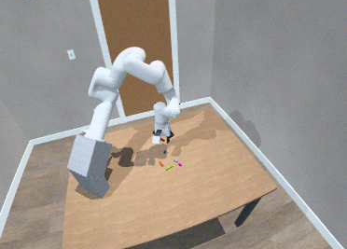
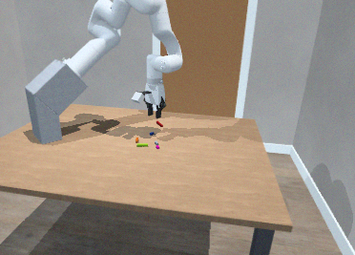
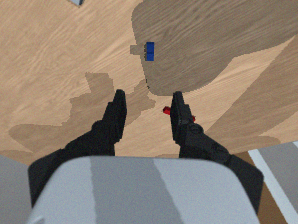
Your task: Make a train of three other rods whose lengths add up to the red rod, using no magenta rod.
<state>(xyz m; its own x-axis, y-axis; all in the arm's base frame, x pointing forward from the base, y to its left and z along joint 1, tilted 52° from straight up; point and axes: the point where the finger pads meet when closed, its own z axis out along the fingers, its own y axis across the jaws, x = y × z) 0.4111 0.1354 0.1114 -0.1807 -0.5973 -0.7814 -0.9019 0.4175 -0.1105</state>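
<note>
My gripper is now 3 cm short of the lime rod, 15 cm to the left of it and 11 cm above it. Round my hand: orange rod 2 cm behind, 12 cm to the right, 11 cm below; grey rod 8 cm ahead, 10 cm to the right, 11 cm below; red rod 4 cm behind, 12 cm to the left, 11 cm below.
</note>
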